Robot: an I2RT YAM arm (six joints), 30 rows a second.
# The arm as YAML. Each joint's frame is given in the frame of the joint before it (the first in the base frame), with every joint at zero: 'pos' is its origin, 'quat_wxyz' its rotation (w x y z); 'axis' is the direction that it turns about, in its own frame. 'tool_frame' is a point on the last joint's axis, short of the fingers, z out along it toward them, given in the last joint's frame.
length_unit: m
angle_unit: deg
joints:
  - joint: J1
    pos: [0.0, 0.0, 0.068]
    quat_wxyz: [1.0, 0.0, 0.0, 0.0]
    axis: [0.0, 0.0, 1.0]
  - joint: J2
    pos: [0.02, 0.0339, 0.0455]
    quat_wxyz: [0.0, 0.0, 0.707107, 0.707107]
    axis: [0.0, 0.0, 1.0]
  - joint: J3
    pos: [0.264, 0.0, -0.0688]
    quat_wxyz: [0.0, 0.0, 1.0, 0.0]
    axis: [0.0, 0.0, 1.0]
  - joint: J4
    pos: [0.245, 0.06, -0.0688]
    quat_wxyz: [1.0, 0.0, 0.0, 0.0]
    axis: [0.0, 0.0, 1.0]
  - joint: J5
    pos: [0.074, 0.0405, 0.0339]
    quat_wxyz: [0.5, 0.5, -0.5, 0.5]
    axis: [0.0, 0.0, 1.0]
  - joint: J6
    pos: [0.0, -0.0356, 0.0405]
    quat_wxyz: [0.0, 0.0, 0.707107, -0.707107]
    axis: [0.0, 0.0, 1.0]
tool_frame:
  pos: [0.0, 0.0, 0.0]
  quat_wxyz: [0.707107, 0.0, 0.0, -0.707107]
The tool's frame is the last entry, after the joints.
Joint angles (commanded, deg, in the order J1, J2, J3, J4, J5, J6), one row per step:
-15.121, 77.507, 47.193, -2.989, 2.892, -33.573
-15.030, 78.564, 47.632, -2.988, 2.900, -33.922
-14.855, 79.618, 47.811, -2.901, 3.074, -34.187
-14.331, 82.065, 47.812, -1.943, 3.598, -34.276
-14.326, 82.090, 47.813, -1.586, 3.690, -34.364
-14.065, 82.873, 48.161, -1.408, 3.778, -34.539
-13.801, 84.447, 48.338, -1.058, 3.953, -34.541
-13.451, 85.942, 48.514, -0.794, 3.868, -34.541
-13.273, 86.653, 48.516, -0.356, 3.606, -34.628
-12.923, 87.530, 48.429, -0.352, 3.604, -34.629
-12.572, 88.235, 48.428, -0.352, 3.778, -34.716
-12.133, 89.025, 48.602, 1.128, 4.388, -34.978
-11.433, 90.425, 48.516, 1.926, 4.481, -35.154
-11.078, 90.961, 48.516, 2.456, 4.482, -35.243
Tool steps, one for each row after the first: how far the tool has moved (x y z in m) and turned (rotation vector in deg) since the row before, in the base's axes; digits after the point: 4 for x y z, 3 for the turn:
0.0033, -0.0004, -0.0026, -0.120, 0.689, 0.277
0.0029, 0.0001, -0.0040, -0.099, 0.856, 0.180
0.0064, 0.0009, -0.0107, 0.012, 1.540, 0.149
0.0004, -0.0001, 0.0004, -0.202, -0.286, -0.018
0.0029, 0.0007, -0.0017, -0.121, 0.308, 0.292
0.0040, 0.0004, -0.0065, 0.149, 1.042, 0.125
0.0038, 0.0011, -0.0064, 0.299, 1.013, 0.417
0.0019, 0.0007, -0.0031, 0.156, 0.247, 0.437
0.0015, 0.0017, -0.0051, 0.218, 0.935, 0.352
0.0014, 0.0016, -0.0037, -0.017, 0.733, 0.273
0.0039, 0.0013, -0.0011, -0.758, -0.699, 0.137
0.0034, 0.0033, -0.0068, -0.047, 0.727, 0.740
0.0017, 0.0017, -0.0021, -0.065, 0.026, 0.411

